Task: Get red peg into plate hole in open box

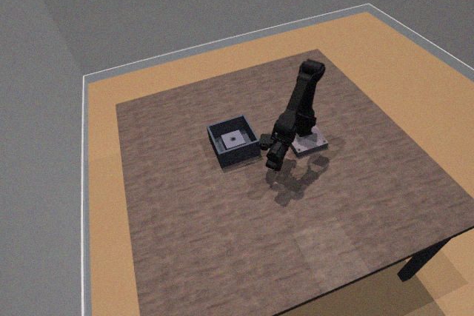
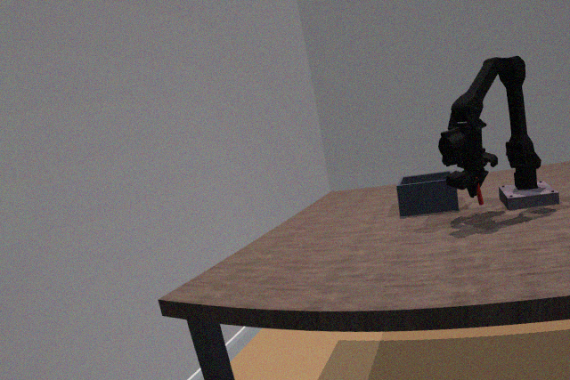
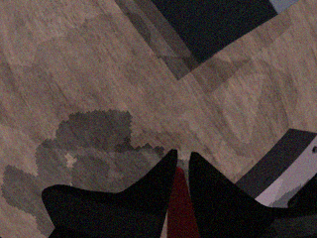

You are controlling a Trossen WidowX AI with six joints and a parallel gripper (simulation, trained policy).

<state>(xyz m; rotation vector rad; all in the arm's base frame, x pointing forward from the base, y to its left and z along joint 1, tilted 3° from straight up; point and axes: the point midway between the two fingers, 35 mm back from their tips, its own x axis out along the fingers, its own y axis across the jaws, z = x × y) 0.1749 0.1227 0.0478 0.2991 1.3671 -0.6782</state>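
Now: gripper tip 150 mm short of the pale plate, 150 mm to the left of it and 10 mm above it. From my gripper tip the other things lie so: red peg (20 mm behind, 20 mm to the left, 20 mm above); box (150 mm ahead, 150 mm to the right, 20 mm below).
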